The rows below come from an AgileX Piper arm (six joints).
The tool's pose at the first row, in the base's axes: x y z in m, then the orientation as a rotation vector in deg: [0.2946 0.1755 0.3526 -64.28 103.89 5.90]
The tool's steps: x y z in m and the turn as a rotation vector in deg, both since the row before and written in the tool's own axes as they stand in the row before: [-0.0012 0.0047 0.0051 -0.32 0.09 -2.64]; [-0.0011 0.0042 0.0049 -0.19 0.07 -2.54]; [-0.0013 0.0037 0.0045 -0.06 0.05 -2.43]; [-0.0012 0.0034 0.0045 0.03 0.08 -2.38]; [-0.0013 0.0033 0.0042 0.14 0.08 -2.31]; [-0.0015 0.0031 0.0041 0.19 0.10 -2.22]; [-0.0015 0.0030 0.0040 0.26 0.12 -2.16]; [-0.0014 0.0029 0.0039 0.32 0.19 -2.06]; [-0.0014 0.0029 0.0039 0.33 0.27 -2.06]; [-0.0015 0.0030 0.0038 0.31 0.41 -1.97]
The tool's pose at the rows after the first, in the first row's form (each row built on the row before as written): [0.2948 0.1816 0.3490 -66.88 102.46 4.59]; [0.2951 0.1871 0.3455 -69.27 101.01 3.23]; [0.2955 0.1922 0.3424 -71.44 99.55 1.83]; [0.2960 0.1970 0.3392 -73.48 98.10 0.36]; [0.2964 0.2016 0.3362 -75.36 96.64 -1.16]; [0.2968 0.2061 0.3333 -77.10 95.22 -2.69]; [0.2972 0.2104 0.3304 -78.72 93.81 -4.25]; [0.2976 0.2145 0.3275 -80.20 92.49 -5.85]; [0.2980 0.2185 0.3245 -81.67 91.20 -7.51]; [0.2983 0.2225 0.3214 -83.08 90.07 -9.21]
